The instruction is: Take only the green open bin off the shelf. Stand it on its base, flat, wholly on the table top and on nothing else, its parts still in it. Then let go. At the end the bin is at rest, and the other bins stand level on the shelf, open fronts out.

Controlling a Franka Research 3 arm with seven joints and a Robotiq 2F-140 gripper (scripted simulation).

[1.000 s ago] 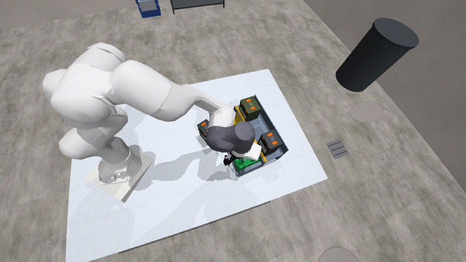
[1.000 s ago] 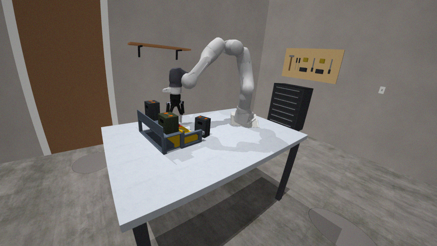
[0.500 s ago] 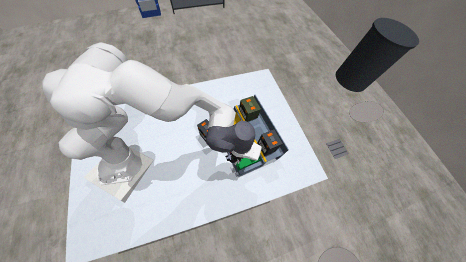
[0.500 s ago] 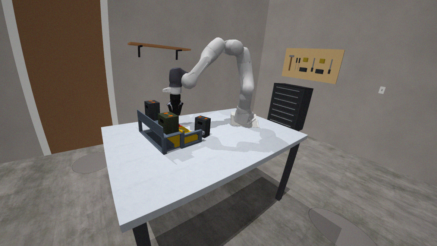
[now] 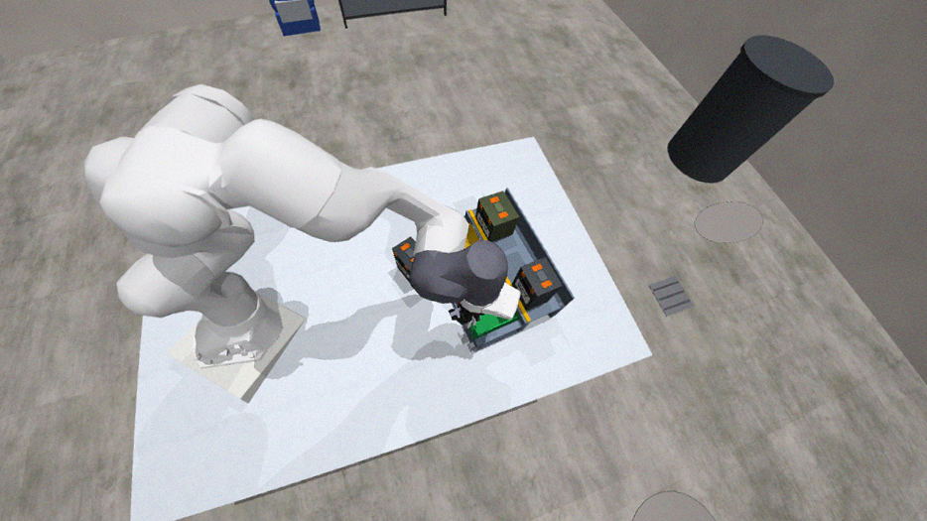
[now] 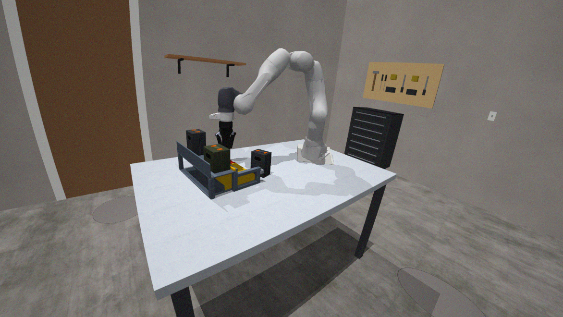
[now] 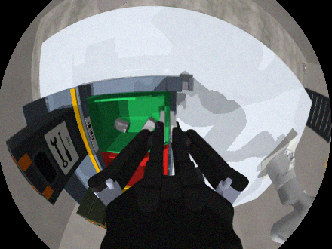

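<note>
Now: hand 8 cm short of the green open bin and 2 cm above it. The rest, counted from my hand: red bin: 11 cm to the left, 8 cm ahead, 2 cm below; then black box: 17 cm ahead, 10 cm above; then yellow bin: 23 cm to the left, 8 cm ahead, 2 cm below.
</note>
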